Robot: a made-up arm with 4 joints.
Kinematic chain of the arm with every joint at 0, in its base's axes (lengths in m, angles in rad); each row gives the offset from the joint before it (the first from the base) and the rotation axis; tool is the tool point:
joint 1: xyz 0 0 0.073 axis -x
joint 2: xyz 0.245 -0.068 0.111 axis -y
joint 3: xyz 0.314 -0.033 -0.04 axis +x
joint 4: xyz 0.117 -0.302 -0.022 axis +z
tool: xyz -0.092 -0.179 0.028
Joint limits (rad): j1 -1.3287..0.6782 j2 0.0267..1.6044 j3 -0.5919..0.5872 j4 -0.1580..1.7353
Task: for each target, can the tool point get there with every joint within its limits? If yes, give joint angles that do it. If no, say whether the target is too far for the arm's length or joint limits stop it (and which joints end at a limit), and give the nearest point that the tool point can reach.
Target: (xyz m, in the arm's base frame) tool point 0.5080 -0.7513 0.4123
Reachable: yes | joints -0.4569 1.0443 -0.1645 1.3542
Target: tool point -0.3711 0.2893 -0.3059
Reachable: no: joint limits stop it (at a limit: joint 1, joint 2, joint 3, joint 4) | nearest point 0.0106 -0.5190 -0.2963 | short by 0.894 m
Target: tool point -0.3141 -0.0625 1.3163
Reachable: no: too far | nearest point 0.0112 -0.0412 0.8926 | short by 0.535 m
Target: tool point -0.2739 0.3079 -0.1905
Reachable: no: joint limits stop it (at a limit: joint 1, joint 2, joint 3, joint 4) | nearest point 0.0106 -0.5190 -0.2963 | short by 0.881 m
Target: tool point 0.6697 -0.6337 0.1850
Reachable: yes | joints -0.1890 0.2450 -0.0907 0.5226
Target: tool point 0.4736 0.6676 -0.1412
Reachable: no: joint limits stop it (at a limit: joint 1, joint 2, joint 3, joint 4) | nearest point 0.5647 0.0501 -0.4450 | short by 0.694 m
